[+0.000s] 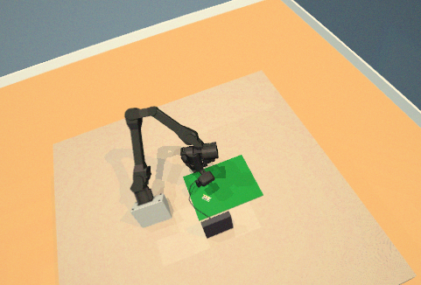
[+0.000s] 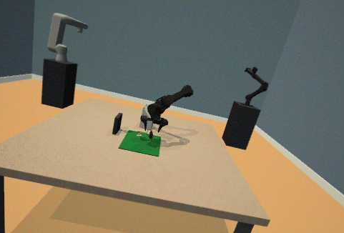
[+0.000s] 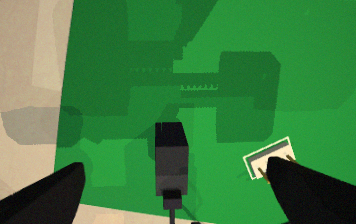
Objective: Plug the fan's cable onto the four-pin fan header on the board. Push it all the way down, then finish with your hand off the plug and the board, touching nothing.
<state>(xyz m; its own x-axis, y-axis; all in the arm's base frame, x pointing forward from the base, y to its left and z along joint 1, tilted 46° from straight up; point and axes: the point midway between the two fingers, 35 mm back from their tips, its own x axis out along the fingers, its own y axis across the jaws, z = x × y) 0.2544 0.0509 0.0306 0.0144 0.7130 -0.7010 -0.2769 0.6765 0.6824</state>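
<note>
Now: the fan plug 1 cm behind my gripper tip and 3 cm below it. Round my gripper tip: four-pin fan header (8 cm to the right, 6 cm below); then black fan (24 cm to the right); then green board (8 cm ahead, 4 cm to the right, 7 cm below).
</note>
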